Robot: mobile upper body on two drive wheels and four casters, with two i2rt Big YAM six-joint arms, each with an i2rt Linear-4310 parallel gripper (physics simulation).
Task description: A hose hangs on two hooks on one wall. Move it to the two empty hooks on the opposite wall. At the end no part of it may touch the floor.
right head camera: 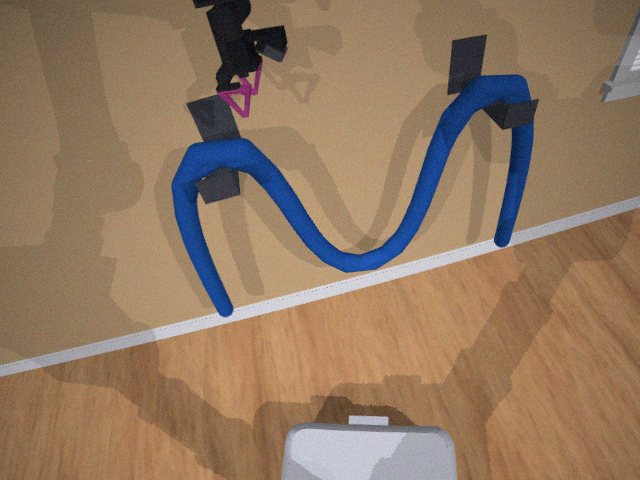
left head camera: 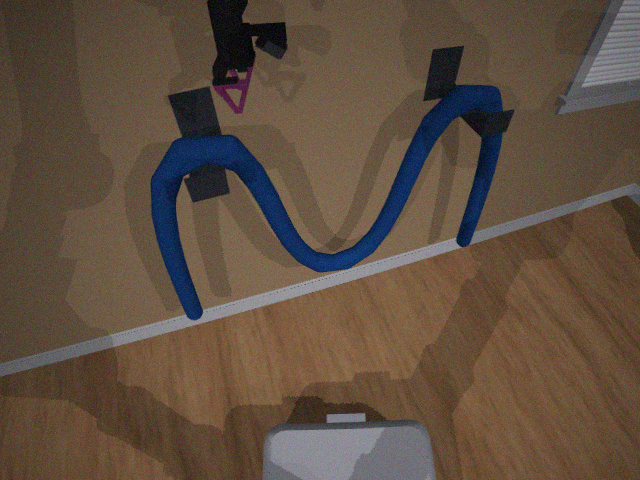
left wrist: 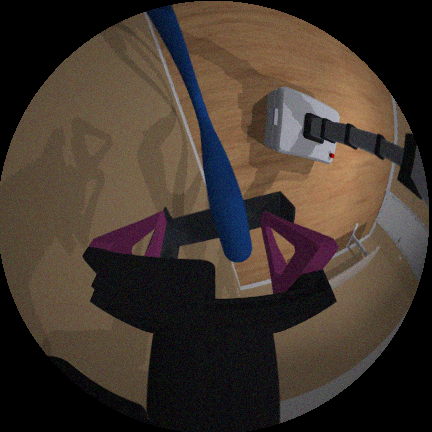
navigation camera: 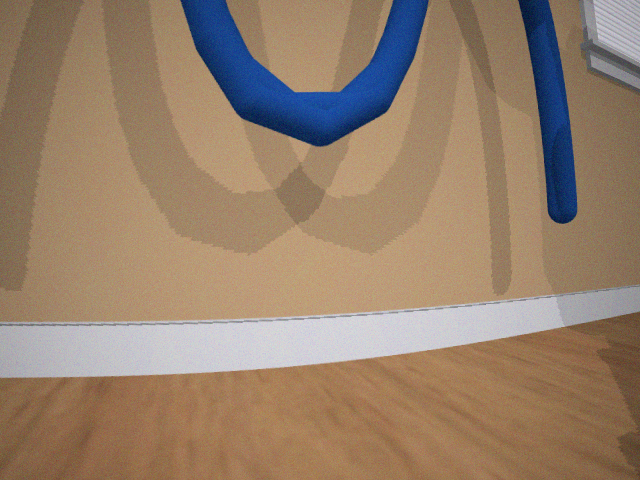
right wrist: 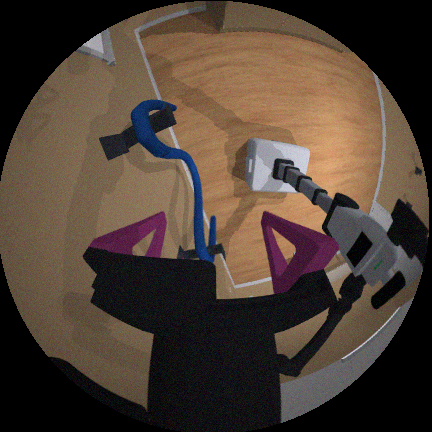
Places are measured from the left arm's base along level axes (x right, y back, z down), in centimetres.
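Pixels of known places: left gripper, between the fingertips: (right head camera: pixel 250 105) (left head camera: pixel 241 101) (left wrist: pixel 212 216) (right wrist: pixel 192 258); right gripper, between the fingertips: (right wrist: pixel 213 216); left arm's base, origin of its link: (right wrist: pixel 349 292).
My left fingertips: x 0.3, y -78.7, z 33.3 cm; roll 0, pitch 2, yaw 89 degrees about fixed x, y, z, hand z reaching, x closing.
Note:
Ahead of a thing's pixels: the offset from my left fingertips to its middle. "pt": to the spot under its first point. Level surfaces: height alone.
A blue hose (left head camera: pixel 325 260) (right head camera: pixel 361 260) (left wrist: pixel 225 190) (right wrist: pixel 197 200) (navigation camera: pixel 320 118) hangs over a left dark hook {pt dx -14.8, dy -9.3, dz +7.8 cm} (left head camera: pixel 193 113) (right head camera: pixel 216 121) (left wrist: pixel 195 227) and a right dark hook {pt dx +52.6, dy -29.6, dz +9.2 cm} (left head camera: pixel 443 72) (right head camera: pixel 466 64) (right wrist: pixel 115 145). It sags between them, both ends hanging down. My left gripper (left head camera: pixel 245 90) (right head camera: pixel 250 103) (left wrist: pixel 212 216) has magenta fingers, is open and empty, and is above the left hook in the head views. The hose top shows between its fingers in the left wrist view, beyond them. My right gripper (right wrist: pixel 213 216) is open and empty, out of the head views. The opposite wall's hooks cannot be made out.
My white base (left head camera: pixel 346 449) (right head camera: pixel 369 452) (left wrist: pixel 300 125) (right wrist: pixel 280 165) stands on the wooden floor {dz +107.6 cm} (left head camera: pixel 310 351) in front of the hose wall. A white baseboard {pt dx -3.4, dy -11.7, dz +99.0 cm} (left head camera: pixel 279 291) (navigation camera: pixel 155 348) runs along this wall. A window {pt dx +122.2, dy -50.2, dz +10.6 cm} (left head camera: pixel 612 56) (navigation camera: pixel 617 31) is at the right.

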